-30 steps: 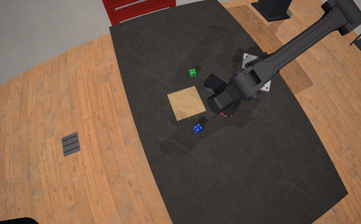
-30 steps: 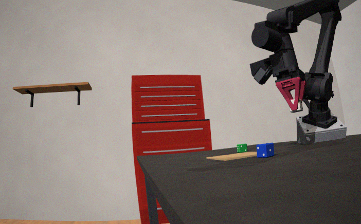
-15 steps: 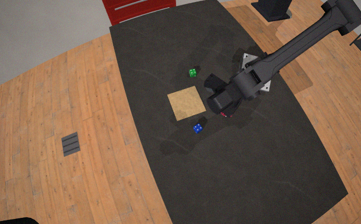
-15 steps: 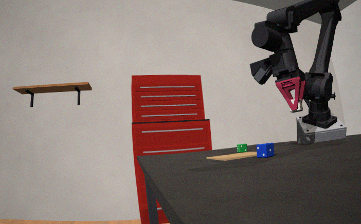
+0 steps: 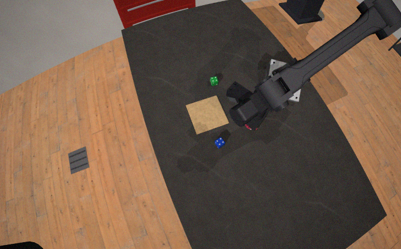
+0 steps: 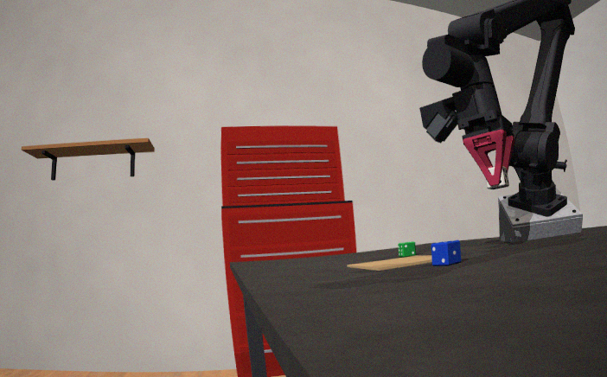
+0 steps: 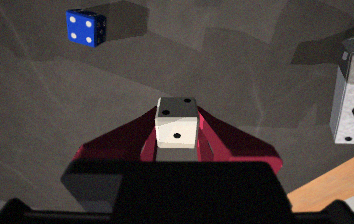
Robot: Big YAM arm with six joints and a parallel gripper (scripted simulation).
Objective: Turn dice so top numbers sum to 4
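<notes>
Now: hand 14 cm to the left of the tan mat, 11 cm short of it and 11 cm above it. From my hand the other things lie so: blue die (11 cm ahead, 9 cm below); then white die (right at my hand); then green die (27 cm to the right, 9 cm below, 2 cm ahead).
</notes>
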